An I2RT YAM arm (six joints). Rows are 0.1 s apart.
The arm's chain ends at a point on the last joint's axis. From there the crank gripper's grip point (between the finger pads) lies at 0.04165 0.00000 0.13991 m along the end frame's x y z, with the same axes.
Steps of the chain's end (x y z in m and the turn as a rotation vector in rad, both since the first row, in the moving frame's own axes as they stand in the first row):
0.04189 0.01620 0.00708 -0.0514 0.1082 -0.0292
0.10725 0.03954 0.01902 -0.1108 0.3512 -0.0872
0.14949 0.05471 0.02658 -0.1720 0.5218 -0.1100
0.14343 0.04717 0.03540 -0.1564 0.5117 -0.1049
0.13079 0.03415 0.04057 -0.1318 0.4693 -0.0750
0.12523 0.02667 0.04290 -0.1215 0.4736 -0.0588
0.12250 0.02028 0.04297 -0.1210 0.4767 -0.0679
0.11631 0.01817 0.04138 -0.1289 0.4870 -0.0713
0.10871 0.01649 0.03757 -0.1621 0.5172 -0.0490
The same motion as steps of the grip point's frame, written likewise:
0.05683 0.02182 0.00161 -0.0514 0.1082 -0.0292
0.15320 0.04821 -0.00444 -0.1108 0.3512 -0.0872
0.21425 0.06746 -0.01422 -0.1720 0.5218 -0.1100
0.20710 0.05854 -0.00408 -0.1564 0.5117 -0.1049
0.18989 0.04518 0.00572 -0.1318 0.4693 -0.0750
0.18469 0.03756 0.00772 -0.1215 0.4736 -0.0588
0.18232 0.03041 0.00751 -0.1210 0.4767 -0.0679
0.17724 0.02894 0.00477 -0.1289 0.4870 -0.0713
0.17261 0.03269 -0.00281 -0.1621 0.5172 -0.0490

